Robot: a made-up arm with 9 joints.
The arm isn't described. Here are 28 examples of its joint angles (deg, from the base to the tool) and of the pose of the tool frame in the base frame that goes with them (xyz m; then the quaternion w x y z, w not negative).
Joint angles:
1: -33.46 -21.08 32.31 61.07 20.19 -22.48 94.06 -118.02 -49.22
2: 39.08 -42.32 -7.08 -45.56 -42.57 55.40 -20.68 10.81 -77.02
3: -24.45 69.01 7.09 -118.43 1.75 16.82 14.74 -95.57 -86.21
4: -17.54 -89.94 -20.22 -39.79 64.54 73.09 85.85 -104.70 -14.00
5: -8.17 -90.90 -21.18 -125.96 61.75 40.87 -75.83 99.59 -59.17
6: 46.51 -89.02 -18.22 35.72 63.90 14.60 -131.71 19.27 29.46
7: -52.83 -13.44 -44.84 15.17 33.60 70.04 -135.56 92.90 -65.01
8: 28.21 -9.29 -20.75 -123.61 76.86 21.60 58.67 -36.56 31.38
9: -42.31 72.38 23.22 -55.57 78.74 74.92 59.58 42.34 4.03
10: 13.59 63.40 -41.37 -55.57 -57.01 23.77 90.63 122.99 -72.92
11: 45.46 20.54 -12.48 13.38 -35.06 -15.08 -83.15 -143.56 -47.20
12: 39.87 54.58 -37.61 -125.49 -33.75 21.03 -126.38 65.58 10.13
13: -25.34 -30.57 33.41 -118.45 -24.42 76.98 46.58 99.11 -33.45
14: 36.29 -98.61 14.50 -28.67 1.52 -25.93 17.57 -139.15 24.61
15: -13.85 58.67 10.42 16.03 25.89 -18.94 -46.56 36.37 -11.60
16: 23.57 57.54 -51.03 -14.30 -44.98 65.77 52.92 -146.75 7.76
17: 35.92 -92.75 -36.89 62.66 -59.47 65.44 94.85 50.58 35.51
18: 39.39 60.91 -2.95 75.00 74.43 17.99 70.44 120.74 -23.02
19: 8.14 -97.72 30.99 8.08 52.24 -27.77 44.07 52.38 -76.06
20: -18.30 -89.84 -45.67 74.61 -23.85 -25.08 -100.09 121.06 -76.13
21: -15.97 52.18 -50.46 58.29 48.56 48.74 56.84 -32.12 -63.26
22: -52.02 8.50 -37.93 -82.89 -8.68 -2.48 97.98 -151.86 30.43
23: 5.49 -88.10 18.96 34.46 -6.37 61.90 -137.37 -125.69 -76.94
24: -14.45 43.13 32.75 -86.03 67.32 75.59 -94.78 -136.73 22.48
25: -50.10 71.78 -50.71 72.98 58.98 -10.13 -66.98 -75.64 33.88
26: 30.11 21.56 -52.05 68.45 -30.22 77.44 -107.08 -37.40 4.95
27: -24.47 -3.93 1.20 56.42 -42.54 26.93 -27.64 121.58 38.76
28: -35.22 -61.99 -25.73 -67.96 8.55 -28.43 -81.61 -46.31 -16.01
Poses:
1: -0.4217 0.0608 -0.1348 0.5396 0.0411 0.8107 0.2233
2: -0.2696 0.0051 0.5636 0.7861 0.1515 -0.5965 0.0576
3: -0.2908 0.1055 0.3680 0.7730 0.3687 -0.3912 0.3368
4: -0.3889 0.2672 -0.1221 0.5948 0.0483 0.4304 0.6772
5: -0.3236 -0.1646 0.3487 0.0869 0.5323 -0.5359 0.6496
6: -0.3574 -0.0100 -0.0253 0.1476 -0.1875 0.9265 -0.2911
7: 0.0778 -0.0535 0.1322 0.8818 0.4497 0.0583 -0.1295
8: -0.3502 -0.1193 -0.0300 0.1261 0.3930 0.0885 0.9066
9: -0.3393 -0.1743 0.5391 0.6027 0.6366 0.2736 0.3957
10: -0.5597 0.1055 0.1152 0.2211 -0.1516 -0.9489 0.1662
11: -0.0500 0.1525 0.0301 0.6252 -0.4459 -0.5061 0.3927
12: -0.1328 0.0721 0.0192 0.0162 -0.2175 -0.9120 0.3473
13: -0.5292 -0.4244 -0.2072 0.0513 -0.6473 0.1931 0.7356
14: -0.1056 0.2996 0.2812 0.0626 0.6255 0.7669 0.1291
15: -0.3788 -0.4111 -0.0676 0.0147 0.0596 0.4305 -0.9005
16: -0.3932 -0.1538 -0.1725 0.3435 -0.0299 0.7666 -0.5417
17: 0.0075 -0.0548 0.3860 0.3487 0.8392 -0.0372 -0.4155
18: -0.4542 0.3174 0.4483 0.4492 0.0690 0.5338 0.7131
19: -0.6042 0.0307 -0.1120 0.1145 -0.3642 0.8300 0.4068
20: 0.0223 -0.2753 0.2401 0.7565 0.2273 -0.2402 -0.5642
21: -0.3807 -0.0271 -0.1886 0.7058 -0.5187 0.4364 0.2057
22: -0.2659 0.3642 -0.0310 0.5039 0.1936 0.8048 0.2466
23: -0.1407 -0.0053 0.4556 0.8337 0.1376 -0.5000 0.1898
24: -0.1534 -0.0064 0.2615 0.7102 0.5811 0.3471 0.1936
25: -0.2889 -0.1303 -0.1077 0.7857 -0.5046 0.2099 0.2898
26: -0.0529 0.0003 -0.1988 0.3295 -0.6452 -0.5177 0.4552
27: -0.3030 -0.0594 -0.2915 0.3173 -0.4199 -0.3140 0.7902
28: -0.3160 0.0150 0.3246 0.1435 -0.0378 0.6162 0.7735
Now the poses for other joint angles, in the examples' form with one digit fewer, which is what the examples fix.
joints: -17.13 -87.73 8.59 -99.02 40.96 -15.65 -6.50 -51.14 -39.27
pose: -0.475 -0.094 0.158 0.226 -0.536 0.616 0.531
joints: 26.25 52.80 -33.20 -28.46 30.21 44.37 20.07 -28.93 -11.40
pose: -0.405 -0.218 0.246 0.581 -0.118 0.385 0.707
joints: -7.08 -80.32 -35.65 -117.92 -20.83 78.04 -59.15 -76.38 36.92
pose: -0.137 -0.158 -0.009 0.438 -0.678 0.085 -0.584
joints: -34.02 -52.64 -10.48 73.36 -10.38 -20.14 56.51 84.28 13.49
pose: -0.362 0.263 -0.143 0.545 -0.046 -0.710 0.444
